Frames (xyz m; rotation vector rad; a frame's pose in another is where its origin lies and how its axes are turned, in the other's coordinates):
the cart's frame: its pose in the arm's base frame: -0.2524 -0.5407 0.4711 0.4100 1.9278 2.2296
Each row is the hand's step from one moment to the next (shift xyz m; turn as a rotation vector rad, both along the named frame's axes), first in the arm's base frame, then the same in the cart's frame.
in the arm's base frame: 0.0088 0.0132 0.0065 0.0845 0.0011 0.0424
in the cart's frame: -0.0037 0.0049 0.0160 -0.0757 0.0462 0.0329
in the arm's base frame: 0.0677 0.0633 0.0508 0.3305 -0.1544 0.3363
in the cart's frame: -0.0402 0.0441 0.0872 -0.3270 0.3732 0.0010
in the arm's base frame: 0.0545 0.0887 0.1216 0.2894 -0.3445 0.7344
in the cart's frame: -0.0131 0.1094 0.1161 -0.3061 0.7929 -0.1395
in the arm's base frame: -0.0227 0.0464 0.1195 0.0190 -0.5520 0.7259
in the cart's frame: 0.0472 0.1096 0.0520 -0.1129 0.8016 -0.4203
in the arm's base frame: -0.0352 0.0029 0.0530 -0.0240 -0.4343 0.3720
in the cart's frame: 0.0395 0.0500 -0.0014 -0.0714 0.4321 -0.3684
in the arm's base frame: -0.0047 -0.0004 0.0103 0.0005 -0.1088 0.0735
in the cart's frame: 0.0053 0.0100 -0.0005 -0.0260 0.0892 -0.0928
